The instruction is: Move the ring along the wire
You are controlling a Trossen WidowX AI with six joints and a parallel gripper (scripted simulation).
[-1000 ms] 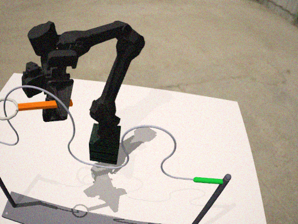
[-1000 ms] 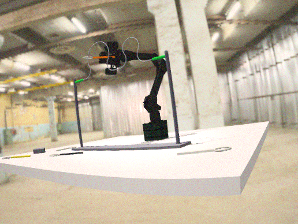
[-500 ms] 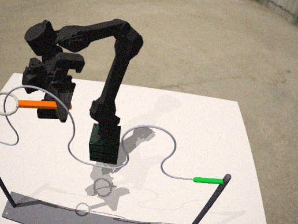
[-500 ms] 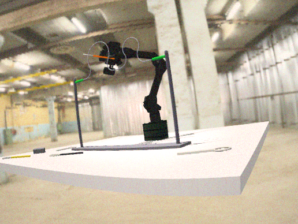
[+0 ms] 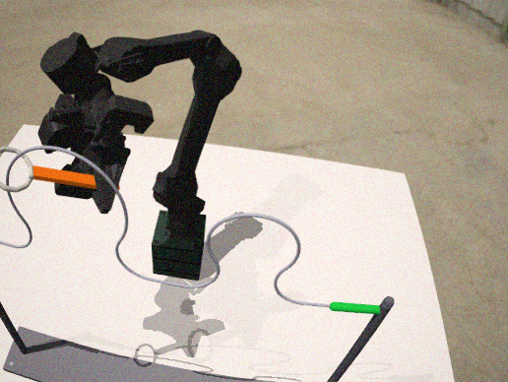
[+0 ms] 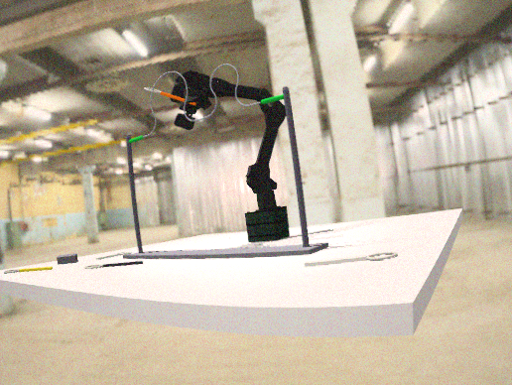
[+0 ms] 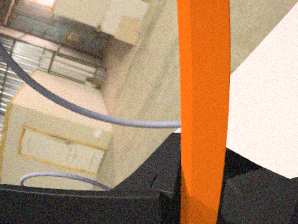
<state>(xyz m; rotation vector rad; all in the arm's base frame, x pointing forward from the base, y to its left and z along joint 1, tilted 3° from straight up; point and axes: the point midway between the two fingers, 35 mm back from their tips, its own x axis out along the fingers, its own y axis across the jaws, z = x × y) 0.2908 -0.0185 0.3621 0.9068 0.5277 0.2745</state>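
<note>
Right now the orange-handled ring is 70 mm to the right of my gripper tip, 50 mm above it and 10 mm ahead of it. From my gripper tip the other things lie so: grey block 450 mm to the right, 440 mm below, 230 mm ahead; then pale ring tool 560 mm to the left, 450 mm below, 170 mm ahead; then yellow-handled ring tool 450 mm below, 440 mm ahead, 390 mm to the right.
</note>
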